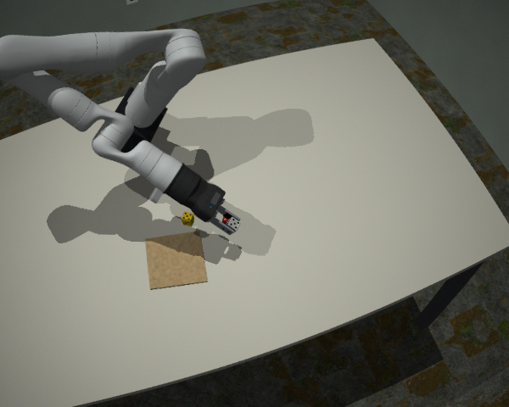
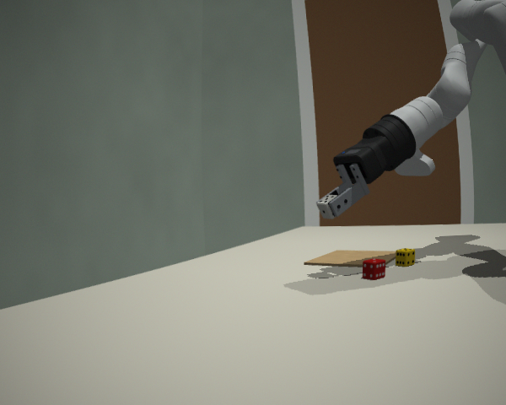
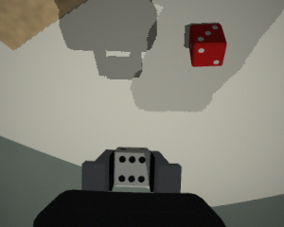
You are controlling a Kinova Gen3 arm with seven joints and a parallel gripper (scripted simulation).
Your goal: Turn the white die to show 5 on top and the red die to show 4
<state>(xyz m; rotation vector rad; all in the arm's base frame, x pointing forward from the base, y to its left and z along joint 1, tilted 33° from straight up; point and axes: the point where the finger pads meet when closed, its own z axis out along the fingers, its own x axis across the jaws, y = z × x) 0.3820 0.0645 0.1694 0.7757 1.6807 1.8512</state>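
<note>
Now: hand 1 cm short of the white die and 1 cm to the right of it. The rest, counted from my hand: red die 6 cm behind, 1 cm to the left, 9 cm below; brown mat 14 cm to the right, 10 cm below; yellow die 10 cm behind, 8 cm to the right, 9 cm below.
</note>
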